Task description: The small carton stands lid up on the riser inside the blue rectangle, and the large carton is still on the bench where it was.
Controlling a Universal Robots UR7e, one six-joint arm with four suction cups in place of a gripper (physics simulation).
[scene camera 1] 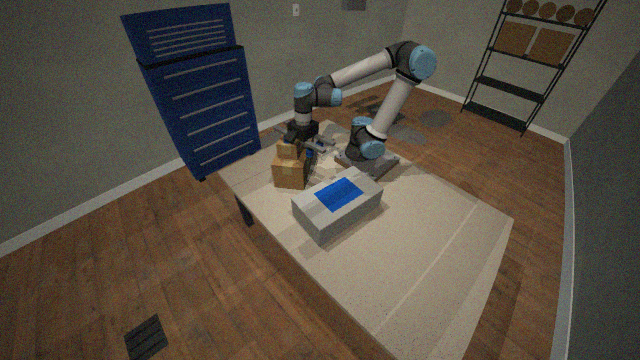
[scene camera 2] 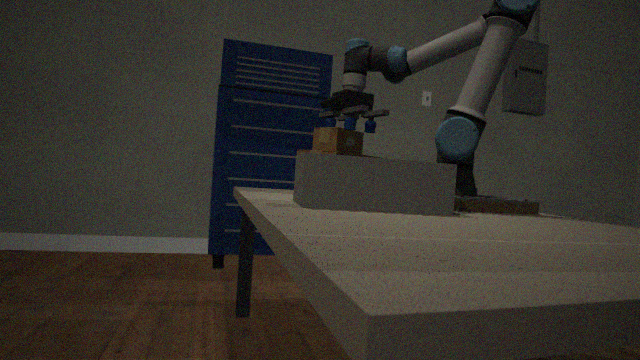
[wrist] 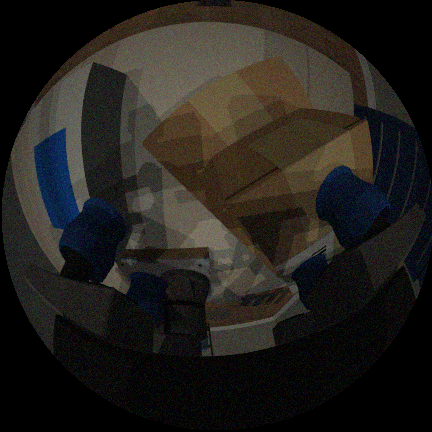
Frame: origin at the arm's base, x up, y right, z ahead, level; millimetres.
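Where they show: end effector, tool point: (scene camera 1: 302, 145) (scene camera 2: 348, 131) (wrist: 222, 249); arm's base, origin of the base link: (scene camera 1: 357, 153) (wrist: 183, 282).
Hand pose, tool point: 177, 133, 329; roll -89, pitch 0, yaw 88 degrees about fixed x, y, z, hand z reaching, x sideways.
Each offset is from my tool point to the top centre of the thing, as dx, dy, dz. Level surfaces: height alone.
The small brown carton {+11, +83, -7} (scene camera 1: 287, 148) (scene camera 2: 338, 141) (wrist: 289, 160) stands on top of the large brown carton {-68, +91, -31} (scene camera 1: 288, 173) (wrist: 189, 132) at the back left of the bench {dx -216} (scene camera 1: 402, 251) (scene camera 2: 447, 251). My suction gripper (scene camera 1: 304, 142) (scene camera 2: 350, 123) (wrist: 225, 249) hangs just over the small carton's top, with the suction off and nothing held; I cannot tell whether the cups touch it. The grey riser {-96, -260, +71} (scene camera 1: 313, 214) (scene camera 2: 376, 183) with the blue rectangle {-96, -260, +71} (scene camera 1: 338, 193) (wrist: 54, 177) stands to the front right of the cartons and carries nothing. In scene camera 2 the riser hides most of the large carton.
A tall blue drawer cabinet (scene camera 1: 201, 103) (scene camera 2: 268, 134) stands just behind the bench's left end. The arm's base (scene camera 1: 366, 152) sits on the bench behind the riser. A black shelf rack (scene camera 1: 503, 88) stands in the far right corner.
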